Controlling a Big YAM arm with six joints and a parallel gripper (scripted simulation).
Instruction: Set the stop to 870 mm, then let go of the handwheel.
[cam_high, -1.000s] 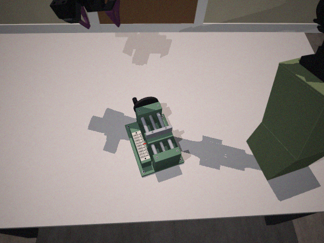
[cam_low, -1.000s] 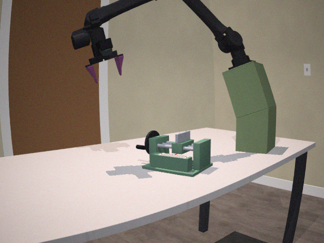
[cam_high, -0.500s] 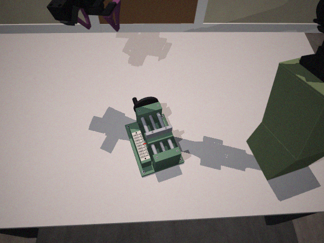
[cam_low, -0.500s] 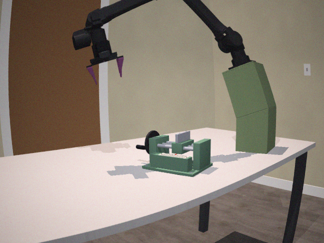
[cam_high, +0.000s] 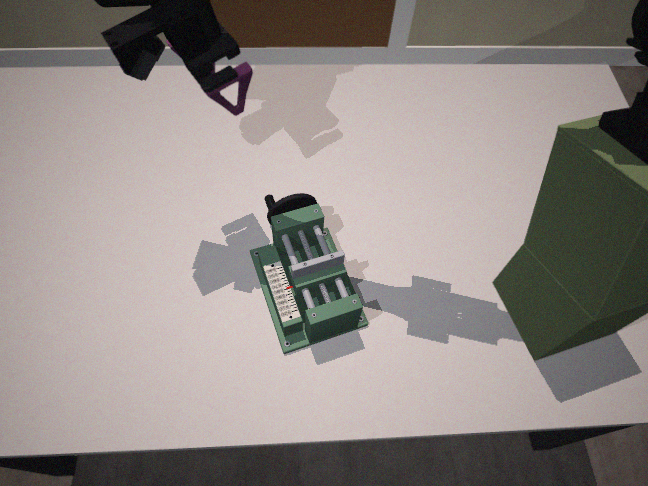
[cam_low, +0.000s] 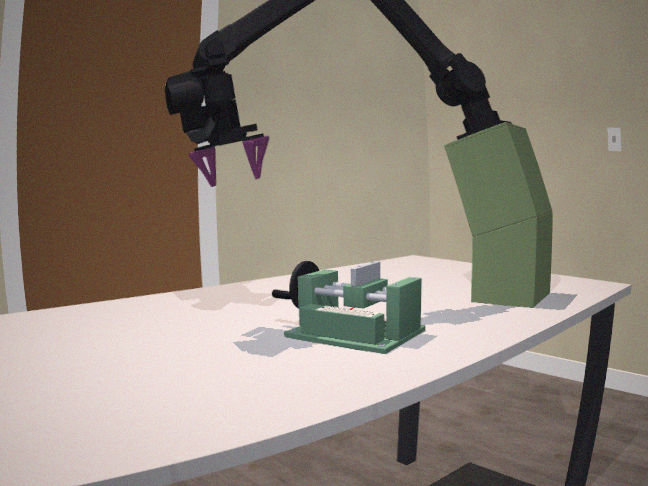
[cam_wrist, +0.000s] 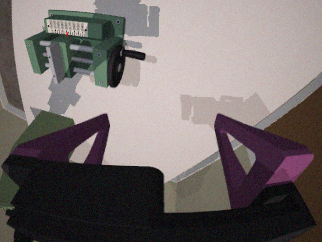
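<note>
Right now my hand is 50 mm past the black handwheel handle, 70 mm to the right of it and 210 mm above it. Round my hand: grey stop carriage 80 mm behind, 220 mm to the left, 180 mm below; then black handwheel 60 mm behind, 80 mm to the left, 210 mm below.
</note>
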